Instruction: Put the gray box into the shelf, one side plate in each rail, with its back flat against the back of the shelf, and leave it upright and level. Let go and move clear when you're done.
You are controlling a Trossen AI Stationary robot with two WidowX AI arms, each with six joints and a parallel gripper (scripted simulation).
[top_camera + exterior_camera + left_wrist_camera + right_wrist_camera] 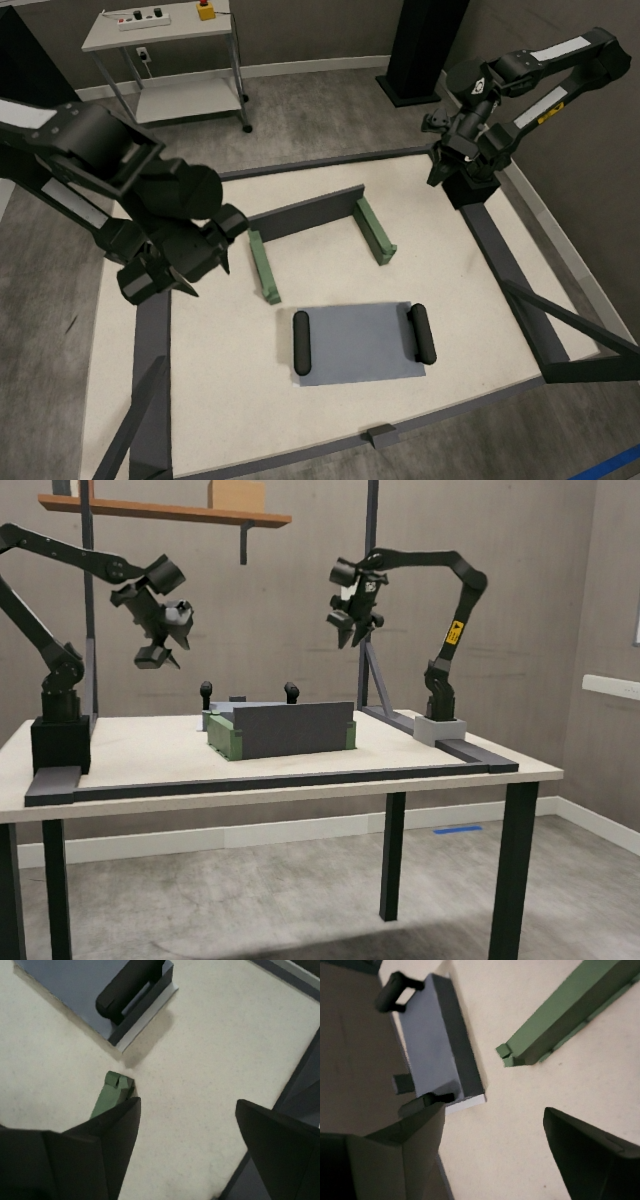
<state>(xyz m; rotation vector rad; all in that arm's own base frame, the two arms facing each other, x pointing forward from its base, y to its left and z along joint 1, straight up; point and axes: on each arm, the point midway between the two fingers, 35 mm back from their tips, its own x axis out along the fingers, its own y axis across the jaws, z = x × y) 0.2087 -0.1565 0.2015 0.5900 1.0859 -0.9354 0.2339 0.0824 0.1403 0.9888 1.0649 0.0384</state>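
Right now my right hand is 250 mm past the gray box, 240 mm to the right of it and 190 mm above it. Also, from my right hand: dark frame bar: 300 mm ahead, 230 mm below, 200 mm to the left; dark back wall: 260 mm to the left, 160 mm below, 80 mm ahead.
The gray box is 150 mm behind my left hand, 240 mm to the right of it and 210 mm below it. The rest, counted from my left hand: dark frame bar: 410 mm ahead, 280 mm to the right, 260 mm below; dark back wall: 190 mm ahead, 220 mm to the right, 180 mm below.
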